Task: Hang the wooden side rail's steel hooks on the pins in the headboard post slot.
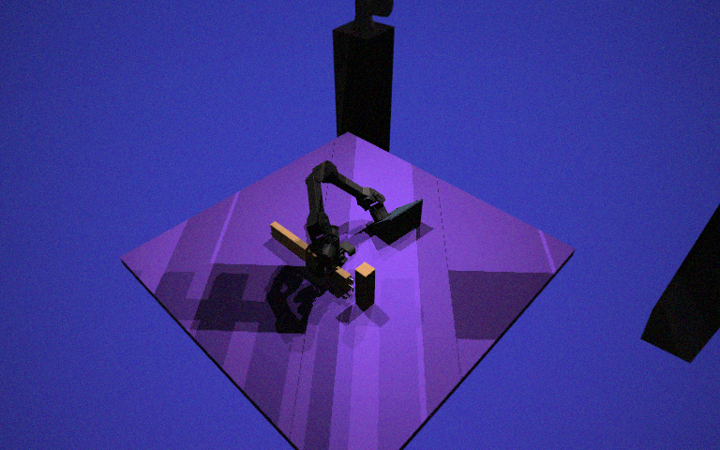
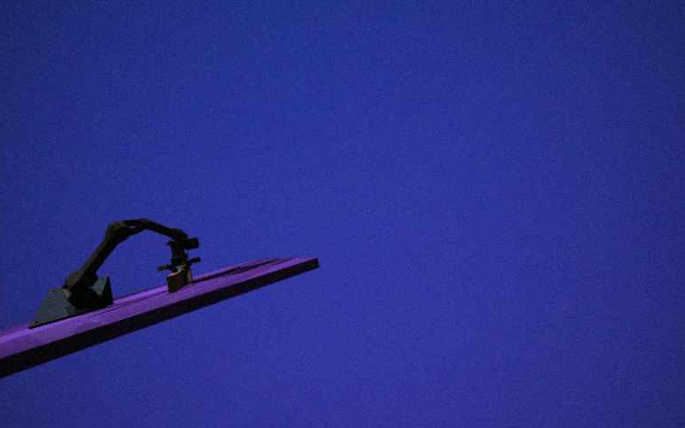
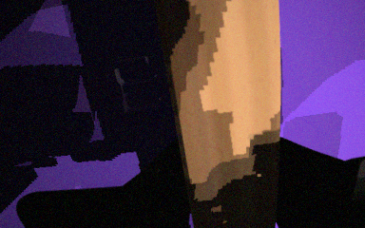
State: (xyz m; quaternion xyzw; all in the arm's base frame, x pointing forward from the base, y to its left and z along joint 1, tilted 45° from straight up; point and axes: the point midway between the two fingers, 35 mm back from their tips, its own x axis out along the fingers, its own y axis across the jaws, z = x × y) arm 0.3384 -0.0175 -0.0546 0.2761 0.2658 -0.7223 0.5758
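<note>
Now: the wooden headboard post 16 cm to the left of my gripper tip, 5 cm above it and 2 cm ahead of it.
</note>
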